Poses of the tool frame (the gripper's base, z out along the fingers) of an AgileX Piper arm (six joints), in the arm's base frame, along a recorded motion.
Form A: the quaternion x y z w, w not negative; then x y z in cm.
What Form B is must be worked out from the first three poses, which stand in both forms.
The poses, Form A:
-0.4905 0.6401 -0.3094 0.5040 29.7 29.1 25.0
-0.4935 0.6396 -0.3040 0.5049 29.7 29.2 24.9
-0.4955 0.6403 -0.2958 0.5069 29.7 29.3 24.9
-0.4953 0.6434 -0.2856 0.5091 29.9 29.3 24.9
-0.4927 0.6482 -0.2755 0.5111 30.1 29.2 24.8
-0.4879 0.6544 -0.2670 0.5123 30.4 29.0 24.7
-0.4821 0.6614 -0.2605 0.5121 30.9 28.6 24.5
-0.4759 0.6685 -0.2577 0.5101 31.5 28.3 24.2
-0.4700 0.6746 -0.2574 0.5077 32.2 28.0 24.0
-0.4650 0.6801 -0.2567 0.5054 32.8 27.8 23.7
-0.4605 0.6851 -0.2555 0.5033 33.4 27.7 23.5
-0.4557 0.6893 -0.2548 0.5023 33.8 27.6 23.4
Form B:
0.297 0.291 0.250 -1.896 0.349 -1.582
0.297 0.292 0.249 -1.902 0.353 -1.574
0.297 0.293 0.249 -1.910 0.364 -1.565
0.299 0.293 0.249 -1.921 0.381 -1.561
0.301 0.292 0.248 -1.933 0.402 -1.562
0.304 0.290 0.247 -1.944 0.422 -1.570
0.309 0.286 0.245 -1.956 0.440 -1.583
0.315 0.283 0.242 -1.967 0.452 -1.600
0.322 0.280 0.240 -1.974 0.459 -1.618
0.328 0.278 0.237 -1.982 0.465 -1.634
0.334 0.277 0.235 -1.990 0.472 -1.649
0.338 0.276 0.234 -1.995 0.478 -1.661

